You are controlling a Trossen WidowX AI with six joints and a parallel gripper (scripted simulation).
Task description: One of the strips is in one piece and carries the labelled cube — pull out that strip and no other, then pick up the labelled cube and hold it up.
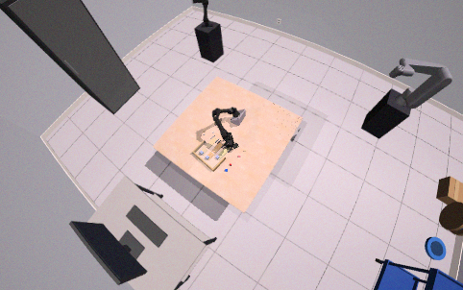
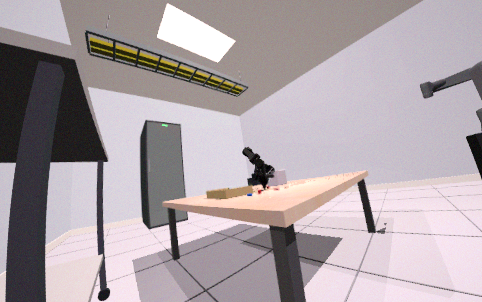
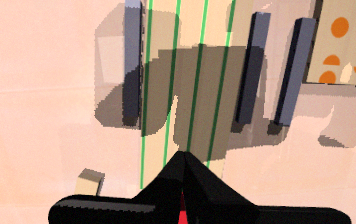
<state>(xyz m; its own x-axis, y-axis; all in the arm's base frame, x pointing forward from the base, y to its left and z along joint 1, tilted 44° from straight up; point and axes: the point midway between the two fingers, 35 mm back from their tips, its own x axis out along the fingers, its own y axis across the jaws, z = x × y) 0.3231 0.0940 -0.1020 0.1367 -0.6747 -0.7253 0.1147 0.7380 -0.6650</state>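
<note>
Right now my gripper tip is 7 cm to the right of the tan block and 3 cm past it. Also, from my gripper tip: pink block 15 cm to the left, 5 cm ahead.
</note>
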